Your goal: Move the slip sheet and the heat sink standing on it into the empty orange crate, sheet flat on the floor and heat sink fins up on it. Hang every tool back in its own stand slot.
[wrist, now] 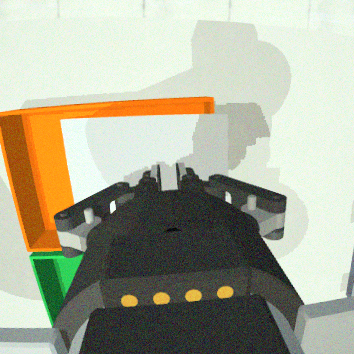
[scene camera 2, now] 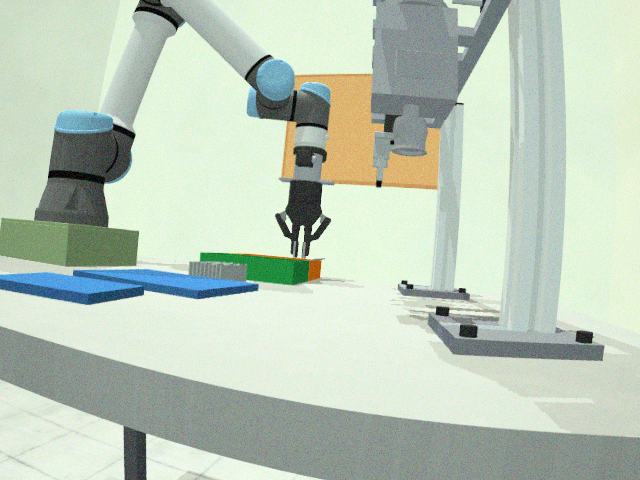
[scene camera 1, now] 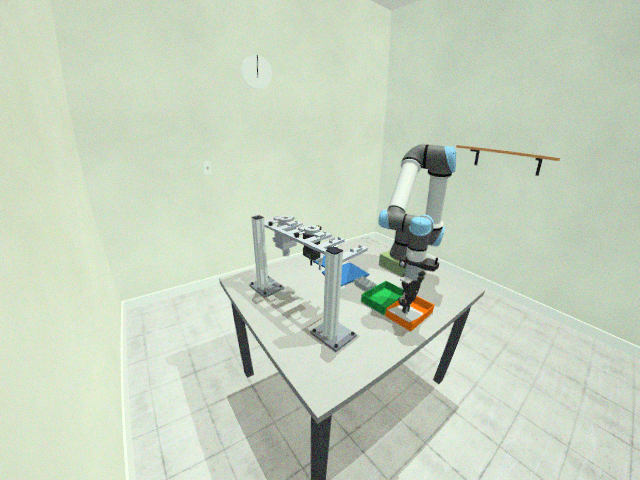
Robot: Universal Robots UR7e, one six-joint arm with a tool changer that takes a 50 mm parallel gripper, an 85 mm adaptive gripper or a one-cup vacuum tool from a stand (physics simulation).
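Frame: origin at the arm's base, x ahead, y left, z up, level; metres.
Seen in the pictures: hand at its tool point: (scene camera 2: 307, 174); arm's base at its link origin: (scene camera 2: 71, 224) (scene camera 1: 402, 255).
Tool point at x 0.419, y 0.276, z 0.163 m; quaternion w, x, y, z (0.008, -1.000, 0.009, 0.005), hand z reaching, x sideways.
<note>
Offsets run from my tool point to a thing's middle. "*": to the spot under its first point.
The white slip sheet {0.211 m down, 0.027 m back, 0.001 m right} (scene camera 1: 415, 313) (wrist: 135, 145) (scene camera 2: 319, 258) lies in the orange crate {0.215 m down, 0.057 m back, 0.071 m right} (scene camera 1: 412, 325) (scene camera 2: 314, 269) (wrist: 37, 175) at a tilt, with its right part over the crate's side wall in the wrist view. The grey finned heat sink {0.222 m down, 0.084 m back, 0.281 m right} (scene camera 1: 364, 283) (scene camera 2: 217, 270) stands apart from it on the table, beside the green crate, fins up. My gripper (scene camera 1: 406, 311) (scene camera 2: 299, 254) (wrist: 169, 170), the black adaptive one, points down over the sheet. Its fingers are close together with a narrow gap and hold nothing visible. Whether the tips touch the sheet is unclear.
The green crate (scene camera 1: 383, 296) (scene camera 2: 268, 268) (wrist: 45, 280) adjoins the orange one. Blue plates {0.232 m down, 0.101 m back, 0.434 m right} (scene camera 1: 351, 273) (scene camera 2: 170, 283) lie near the heat sink. The tool stand (scene camera 1: 332, 299) (scene camera 2: 535, 180) carries a vacuum tool {* 0.053 m down, 0.205 m ahead, 0.569 m right} (scene camera 2: 409, 135) and a parallel gripper (scene camera 1: 311, 250) (scene camera 2: 381, 155).
</note>
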